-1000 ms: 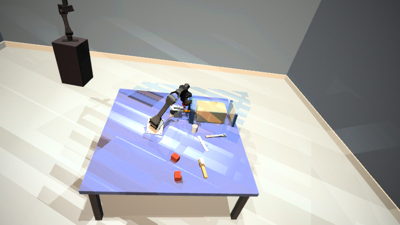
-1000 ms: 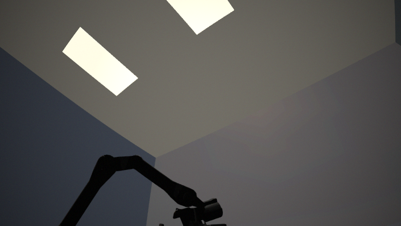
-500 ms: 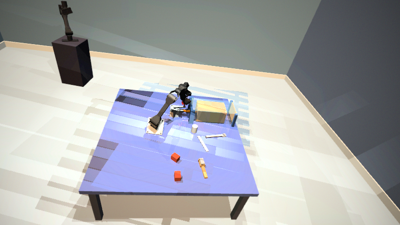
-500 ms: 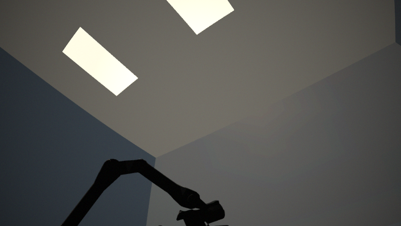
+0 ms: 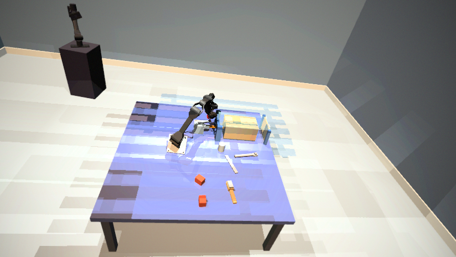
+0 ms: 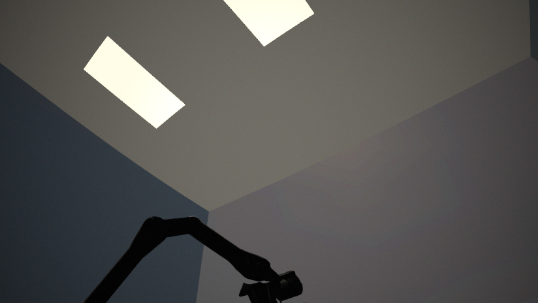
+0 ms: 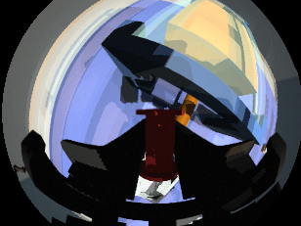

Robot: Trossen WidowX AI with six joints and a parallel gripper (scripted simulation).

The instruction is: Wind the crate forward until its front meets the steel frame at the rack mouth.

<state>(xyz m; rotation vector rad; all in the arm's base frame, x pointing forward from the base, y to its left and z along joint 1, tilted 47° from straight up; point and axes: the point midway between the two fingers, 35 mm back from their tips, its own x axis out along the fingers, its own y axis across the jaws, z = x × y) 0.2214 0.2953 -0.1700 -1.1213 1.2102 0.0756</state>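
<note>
Now: gripper tip 5 cm past the winch handle, 3 cm to the left of it and 3 cm above it. From my gripper tip the other things lie so: red piece 1 cm to the right, 1 cm behind; then blue steel frame 6 cm ahead, 3 cm to the right, 3 cm below; then grey winch 11 cm behind, 10 cm below, 7 cm to the right.
</note>
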